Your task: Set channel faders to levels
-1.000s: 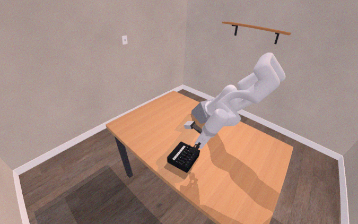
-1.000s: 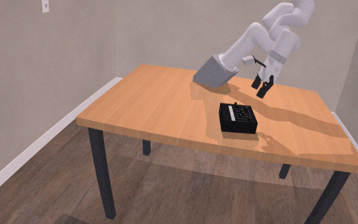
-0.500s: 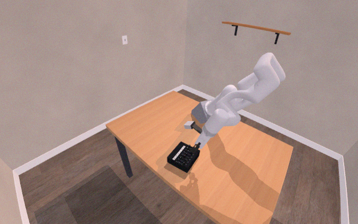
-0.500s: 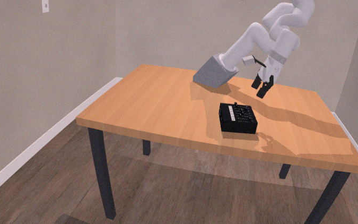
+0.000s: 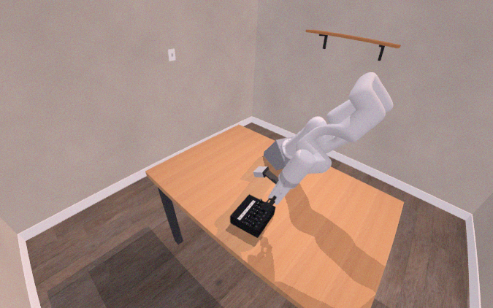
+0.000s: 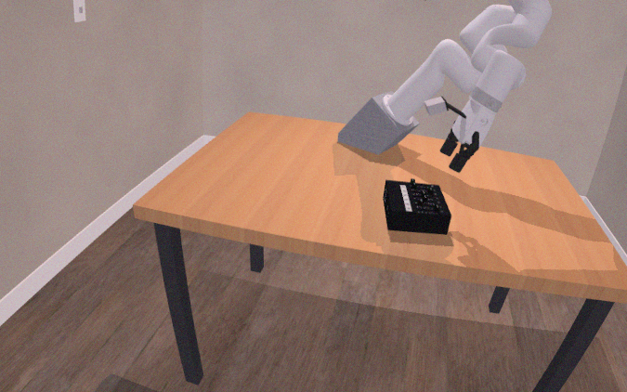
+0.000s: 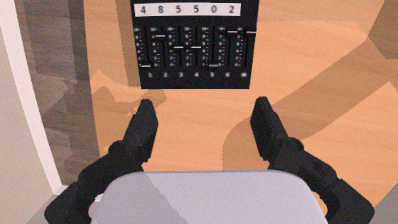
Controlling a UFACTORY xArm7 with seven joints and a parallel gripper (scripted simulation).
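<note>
Right now the fader 1 cap is 100 mm below my hand, 80 mm ahead of it and 20 mm to the right of it. Also, from my hand: fader 5 cap (100 mm below, 30 mm to the right, 10 mm behind); fader 4 cap (100 mm below, 50 mm to the right, 10 mm ahead); fader 3 cap (100 mm below, 50 mm to the right, 40 mm ahead).
</note>
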